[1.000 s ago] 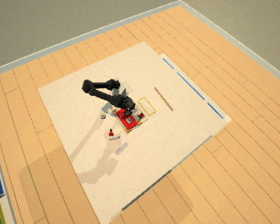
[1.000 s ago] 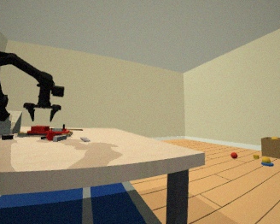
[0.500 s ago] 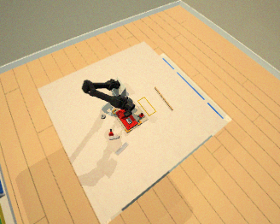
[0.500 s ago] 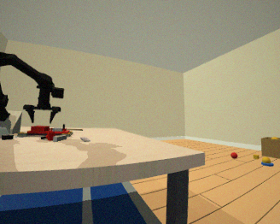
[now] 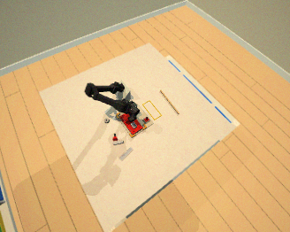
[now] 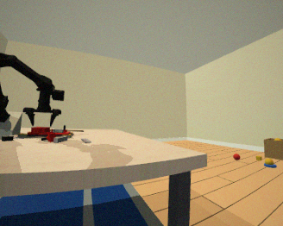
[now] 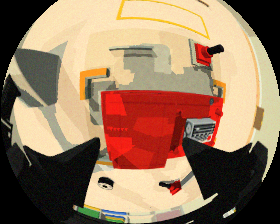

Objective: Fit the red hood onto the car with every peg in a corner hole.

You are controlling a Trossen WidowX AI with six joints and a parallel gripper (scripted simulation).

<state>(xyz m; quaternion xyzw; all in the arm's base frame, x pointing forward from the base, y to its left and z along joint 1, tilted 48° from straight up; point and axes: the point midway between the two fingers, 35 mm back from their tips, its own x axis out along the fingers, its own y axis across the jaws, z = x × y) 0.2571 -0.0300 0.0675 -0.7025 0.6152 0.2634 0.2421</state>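
Right now my gripper tip is 20 mm above the red hood. The rest, counted from my gripper tip: thin wooden rod (420 mm to the left, 50 mm below, 40 mm ahead); grey bar (260 mm ahead, 160 mm to the right, 50 mm below); small black ring (170 mm to the right, 70 mm behind, 50 mm below).
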